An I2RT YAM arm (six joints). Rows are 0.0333 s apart.
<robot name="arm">
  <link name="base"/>
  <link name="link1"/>
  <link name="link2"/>
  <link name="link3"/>
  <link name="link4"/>
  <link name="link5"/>
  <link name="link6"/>
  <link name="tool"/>
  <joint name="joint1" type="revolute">
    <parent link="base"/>
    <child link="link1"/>
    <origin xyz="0 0 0.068" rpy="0 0 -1.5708"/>
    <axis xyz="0 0 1"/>
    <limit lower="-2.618" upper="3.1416"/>
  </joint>
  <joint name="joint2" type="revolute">
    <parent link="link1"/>
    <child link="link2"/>
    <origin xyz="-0.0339 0.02 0.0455" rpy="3.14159 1.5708 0"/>
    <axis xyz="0 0 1"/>
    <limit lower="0" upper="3.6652"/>
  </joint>
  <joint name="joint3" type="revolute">
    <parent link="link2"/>
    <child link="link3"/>
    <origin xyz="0 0.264 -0.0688" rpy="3.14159 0 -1.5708"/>
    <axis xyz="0 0 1"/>
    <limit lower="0" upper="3.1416"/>
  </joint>
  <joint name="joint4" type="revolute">
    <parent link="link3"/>
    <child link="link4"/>
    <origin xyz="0.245 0.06 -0.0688" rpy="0 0 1.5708"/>
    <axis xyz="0 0 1"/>
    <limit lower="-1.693" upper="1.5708"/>
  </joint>
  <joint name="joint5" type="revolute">
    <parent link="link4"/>
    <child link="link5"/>
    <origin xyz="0.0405 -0.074 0.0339" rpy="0 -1.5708 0"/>
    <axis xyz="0 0 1"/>
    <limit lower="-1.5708" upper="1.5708"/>
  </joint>
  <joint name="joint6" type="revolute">
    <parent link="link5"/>
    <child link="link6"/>
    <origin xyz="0 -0.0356 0.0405" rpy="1.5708 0 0"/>
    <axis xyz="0 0 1"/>
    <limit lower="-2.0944" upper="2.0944"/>
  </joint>
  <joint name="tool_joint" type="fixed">
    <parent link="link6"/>
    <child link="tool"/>
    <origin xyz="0 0 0" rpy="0 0 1.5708"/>
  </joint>
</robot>
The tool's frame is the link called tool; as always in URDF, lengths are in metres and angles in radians.
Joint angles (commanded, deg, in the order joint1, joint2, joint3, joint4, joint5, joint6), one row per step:
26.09, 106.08, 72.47, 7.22, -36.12, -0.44
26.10, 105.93, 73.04, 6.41, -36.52, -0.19
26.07, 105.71, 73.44, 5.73, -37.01, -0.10
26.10, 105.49, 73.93, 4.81, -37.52, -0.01
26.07, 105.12, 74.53, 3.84, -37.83, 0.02
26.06, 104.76, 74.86, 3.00, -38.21, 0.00
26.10, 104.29, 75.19, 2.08, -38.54, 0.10
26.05, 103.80, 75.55, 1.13, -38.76, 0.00
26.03, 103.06, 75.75, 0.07, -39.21, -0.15
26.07, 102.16, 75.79, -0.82, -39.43, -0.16
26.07, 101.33, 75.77, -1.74, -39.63, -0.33
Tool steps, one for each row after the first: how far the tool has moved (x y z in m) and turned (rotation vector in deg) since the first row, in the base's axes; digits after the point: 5 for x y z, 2 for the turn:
0.00005, 0.00033, 0.00310, 0.22, 0.37, 0.28
-0.00023, 0.00022, 0.00594, 0.42, 0.60, 0.66
-0.00075, 0.00049, 0.00894, 0.57, 0.97, 1.11
-0.00114, 0.00022, 0.01352, 0.70, 1.05, 1.35
-0.00208, -0.00011, 0.01669, 0.78, 1.25, 1.68
-0.00351, -0.00030, 0.02049, 0.90, 1.51, 1.98
-0.00462, -0.00114, 0.02453, 0.91, 1.56, 2.16
-0.00695, -0.00220, 0.02923, 0.99, 1.62, 2.59
-0.00997, -0.00323, 0.03428, 1.09, 1.62, 2.84
-0.01284, -0.00453, 0.03841, 1.06, 1.61, 3.07

